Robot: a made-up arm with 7 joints. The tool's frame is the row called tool.
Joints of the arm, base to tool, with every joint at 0 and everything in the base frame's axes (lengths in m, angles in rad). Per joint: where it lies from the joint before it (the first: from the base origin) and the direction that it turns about. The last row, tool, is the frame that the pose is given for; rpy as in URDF.
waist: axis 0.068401 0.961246 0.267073 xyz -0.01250 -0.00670 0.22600
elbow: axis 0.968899 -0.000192 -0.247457 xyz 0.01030 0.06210 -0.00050
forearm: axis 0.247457 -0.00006 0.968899 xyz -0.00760 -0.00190 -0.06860
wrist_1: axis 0.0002 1 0.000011 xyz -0.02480 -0.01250 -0.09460
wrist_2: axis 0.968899 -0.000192 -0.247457 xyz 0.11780 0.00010 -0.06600
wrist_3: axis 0.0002 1 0.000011 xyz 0.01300 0.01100 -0.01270
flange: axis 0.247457 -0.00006 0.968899 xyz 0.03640 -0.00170 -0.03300
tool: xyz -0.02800 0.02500 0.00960 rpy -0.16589 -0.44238 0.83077
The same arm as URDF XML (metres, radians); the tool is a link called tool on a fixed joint. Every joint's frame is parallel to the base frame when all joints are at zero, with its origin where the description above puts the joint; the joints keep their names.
<robot name="arm">
  <joint name="tool_joint" type="fixed">
    <parent link="link7"/>
    <child link="tool"/>
    <origin xyz="-0.028 0.025 0.0096" rpy="-0.1659 -0.4424 0.8308"/>
  </joint>
  <joint name="flange" type="continuous">
    <parent link="link6"/>
    <child link="link7"/>
    <origin xyz="0.0364 -0.0017 -0.033" rpy="0 0 0"/>
    <axis xyz="0.247497 -0.0001 0.968889"/>
  </joint>
  <joint name="wrist_3" type="continuous">
    <parent link="link5"/>
    <child link="link6"/>
    <origin xyz="0.013 0.011 -0.0127" rpy="0 0 0"/>
    <axis xyz="0.0002 1 0"/>
  </joint>
  <joint name="wrist_2" type="continuous">
    <parent link="link4"/>
    <child link="link5"/>
    <origin xyz="0.1178 0.0001 -0.066" rpy="0 0 0"/>
    <axis xyz="0.968889 -0.0002 -0.247497"/>
  </joint>
  <joint name="wrist_1" type="continuous">
    <parent link="link3"/>
    <child link="link4"/>
    <origin xyz="-0.0248 -0.0125 -0.0946" rpy="0 0 0"/>
    <axis xyz="0.0002 1 0"/>
  </joint>
  <joint name="forearm" type="continuous">
    <parent link="link2"/>
    <child link="link3"/>
    <origin xyz="-0.0076 -0.0019 -0.0686" rpy="0 0 0"/>
    <axis xyz="0.247497 -0.0001 0.968889"/>
  </joint>
  <joint name="elbow" type="continuous">
    <parent link="link1"/>
    <child link="link2"/>
    <origin xyz="0.0103 0.0621 -0.0005" rpy="0 0 0"/>
    <axis xyz="0.968889 -0.0002 -0.247497"/>
  </joint>
  <joint name="waist" type="continuous">
    <parent link="base_link"/>
    <child link="link1"/>
    <origin xyz="-0.0125 -0.0067 0.226" rpy="0 0 0"/>
    <axis xyz="0.068403 0.961235 0.26711"/>
  </joint>
  <link name="base_link"/>
  <link name="link1"/>
  <link name="link2"/>
  <link name="link3"/>
  <link name="link4"/>
  <link name="link5"/>
  <link name="link6"/>
  <link name="link7"/>
  <link name="tool"/>
</robot>

